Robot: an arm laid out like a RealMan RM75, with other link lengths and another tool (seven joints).
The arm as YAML. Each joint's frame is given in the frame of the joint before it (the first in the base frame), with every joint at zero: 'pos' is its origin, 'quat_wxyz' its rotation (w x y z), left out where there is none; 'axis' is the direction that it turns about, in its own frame. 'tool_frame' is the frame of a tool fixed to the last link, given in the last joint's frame.
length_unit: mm
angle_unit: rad
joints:
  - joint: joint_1
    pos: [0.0, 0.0, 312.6]
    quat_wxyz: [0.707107, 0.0, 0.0, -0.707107]
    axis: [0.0, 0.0, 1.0]
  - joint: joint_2
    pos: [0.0, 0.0, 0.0]
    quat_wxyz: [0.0, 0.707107, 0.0, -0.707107]
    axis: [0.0, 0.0, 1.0]
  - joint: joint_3
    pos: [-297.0, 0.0, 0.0]
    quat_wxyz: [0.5, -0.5, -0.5, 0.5]
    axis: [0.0, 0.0, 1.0]
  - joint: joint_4
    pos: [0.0, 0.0, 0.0]
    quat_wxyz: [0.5, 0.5, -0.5, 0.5]
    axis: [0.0, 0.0, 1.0]
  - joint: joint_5
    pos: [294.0, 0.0, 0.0]
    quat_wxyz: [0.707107, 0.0, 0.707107, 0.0]
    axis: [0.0, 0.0, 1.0]
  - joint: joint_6
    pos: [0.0, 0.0, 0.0]
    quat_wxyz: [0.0, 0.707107, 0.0, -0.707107]
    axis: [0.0, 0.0, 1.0]
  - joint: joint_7
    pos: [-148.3, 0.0, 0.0]
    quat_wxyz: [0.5, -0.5, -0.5, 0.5]
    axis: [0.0, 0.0, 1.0]
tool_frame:
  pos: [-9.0, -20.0, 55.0]
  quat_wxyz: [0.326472, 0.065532, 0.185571, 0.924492]
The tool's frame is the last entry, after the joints.
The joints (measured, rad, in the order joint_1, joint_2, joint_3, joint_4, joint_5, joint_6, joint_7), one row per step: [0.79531, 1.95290, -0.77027, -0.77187, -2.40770, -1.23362, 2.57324]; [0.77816, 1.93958, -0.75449, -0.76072, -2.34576, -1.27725, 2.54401]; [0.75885, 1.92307, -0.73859, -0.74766, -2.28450, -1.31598, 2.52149]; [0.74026, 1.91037, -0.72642, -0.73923, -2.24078, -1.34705, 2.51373]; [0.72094, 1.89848, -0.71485, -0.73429, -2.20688, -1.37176, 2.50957]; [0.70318, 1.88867, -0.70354, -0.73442, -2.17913, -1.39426, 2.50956]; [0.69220, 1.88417, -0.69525, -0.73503, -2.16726, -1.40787, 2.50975]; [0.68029, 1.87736, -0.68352, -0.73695, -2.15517, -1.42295, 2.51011]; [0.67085, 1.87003, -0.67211, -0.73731, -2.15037, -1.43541, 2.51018]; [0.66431, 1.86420, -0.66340, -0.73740, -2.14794, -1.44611, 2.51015]
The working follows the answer.
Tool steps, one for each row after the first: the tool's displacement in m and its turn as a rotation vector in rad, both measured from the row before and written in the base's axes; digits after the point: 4 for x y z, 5 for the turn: [0.0010, -0.0084, 0.0051, -0.01623, 0.06008, 0.00990]; [0.0028, -0.0076, 0.0080, -0.00641, 0.06008, 0.00406]; [0.0039, -0.0069, 0.0071, -0.00365, 0.04727, -0.00607]; [0.0055, -0.0062, 0.0078, 0.00185, 0.03673, -0.00931]; [0.0045, -0.0055, 0.0080, 0.00423, 0.03137, -0.00885]; [0.0035, -0.0038, 0.0043, 0.00150, 0.01626, -0.00662]; [0.0040, -0.0038, 0.0066, 0.00534, 0.01654, -0.00710]; [0.0045, -0.0033, 0.0061, 0.00410, 0.00919, -0.00763]; [0.0032, -0.0026, 0.0046, 0.00168, 0.00616, -0.00503]
Tool pose at each row, in the base's axes (x y z in m, rotation vector in rad; rounded; the steps above come from the unrounded poses): [0.2743, 0.5644, 0.0759, -2.11953, 0.68091, -0.09638]; [0.2753, 0.5560, 0.0810, -2.14842, 0.70705, -0.03301]; [0.2781, 0.5484, 0.0890, -2.16458, 0.73809, 0.03159]; [0.2820, 0.5415, 0.0960, -2.17148, 0.77217, 0.07855]; [0.2875, 0.5353, 0.1039, -2.16988, 0.80263, 0.11461]; [0.2920, 0.5298, 0.1119, -2.16513, 0.82895, 0.14604]; [0.2955, 0.5260, 0.1162, -2.16222, 0.84490, 0.16107]; [0.2995, 0.5222, 0.1228, -2.15538, 0.86052, 0.17766]; [0.3040, 0.5190, 0.1288, -2.14874, 0.87280, 0.18546]; [0.3072, 0.5164, 0.1334, -2.14527, 0.88120, 0.19030]

